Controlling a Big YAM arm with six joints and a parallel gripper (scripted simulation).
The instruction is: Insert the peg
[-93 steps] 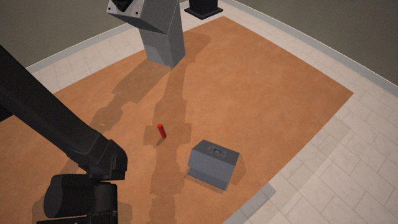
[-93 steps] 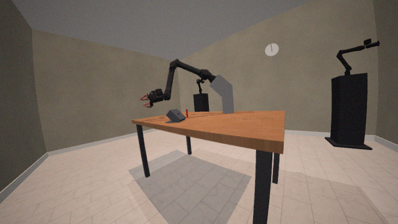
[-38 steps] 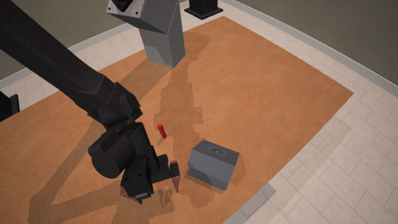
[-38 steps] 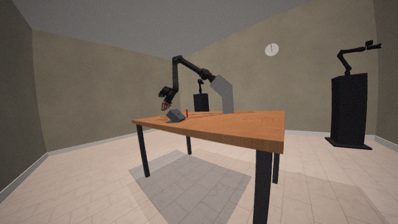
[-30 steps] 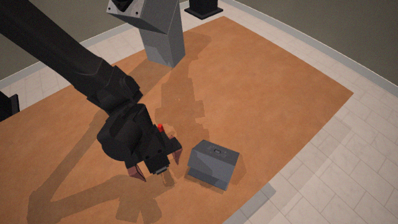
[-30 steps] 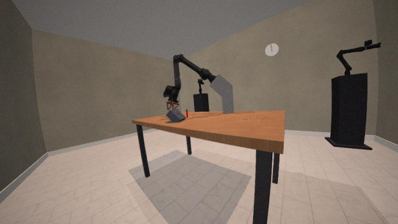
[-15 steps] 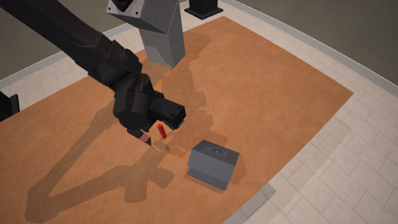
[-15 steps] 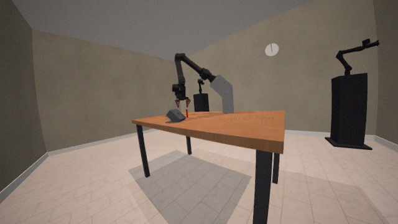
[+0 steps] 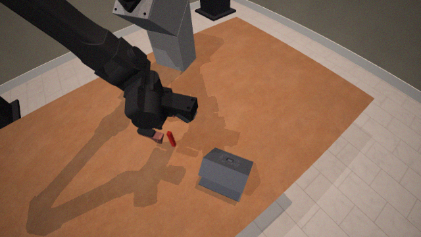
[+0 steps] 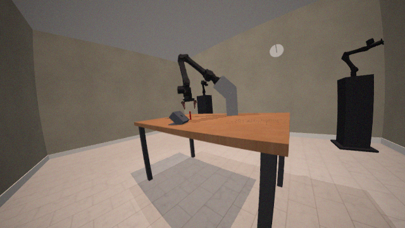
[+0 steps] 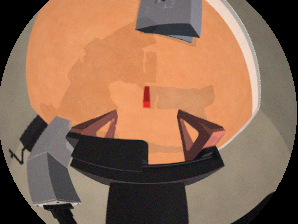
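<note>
The red peg lies 70 mm below my hand.
</note>
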